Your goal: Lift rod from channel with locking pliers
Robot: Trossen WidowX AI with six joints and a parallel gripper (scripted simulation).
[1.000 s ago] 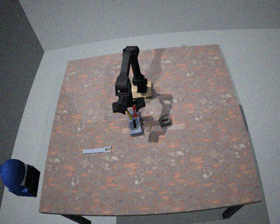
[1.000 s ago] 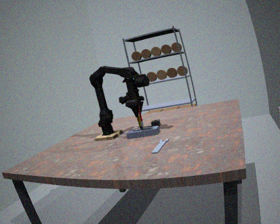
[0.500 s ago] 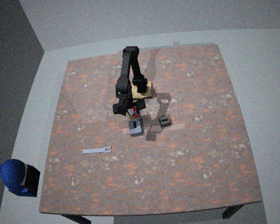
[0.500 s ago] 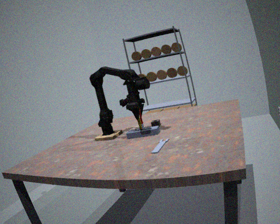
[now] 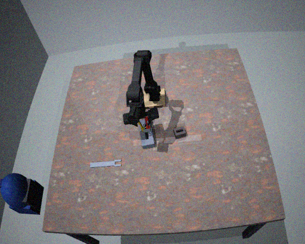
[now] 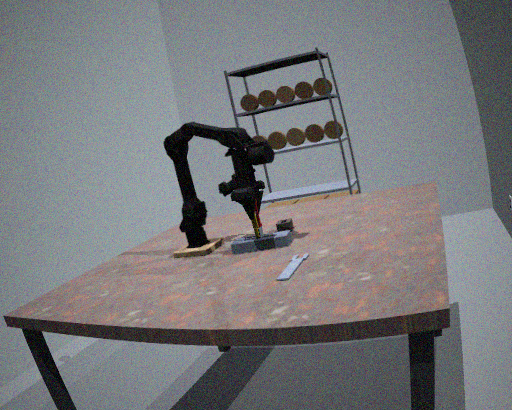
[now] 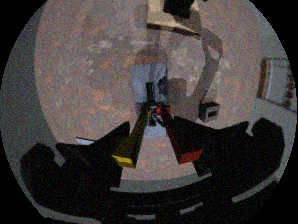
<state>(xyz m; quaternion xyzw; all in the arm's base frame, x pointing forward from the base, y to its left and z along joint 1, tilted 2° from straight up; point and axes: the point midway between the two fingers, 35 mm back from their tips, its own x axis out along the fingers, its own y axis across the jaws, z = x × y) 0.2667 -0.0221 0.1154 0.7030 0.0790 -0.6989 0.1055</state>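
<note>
Now: gripper tip 1 cm to the right of the grey channel block and 8 cm above it. Round my gripper tip: flat grey forked bar: 20 cm ahead, 18 cm to the right, 10 cm below; small dark holster: 1 cm behind, 20 cm to the left, 9 cm below.
</note>
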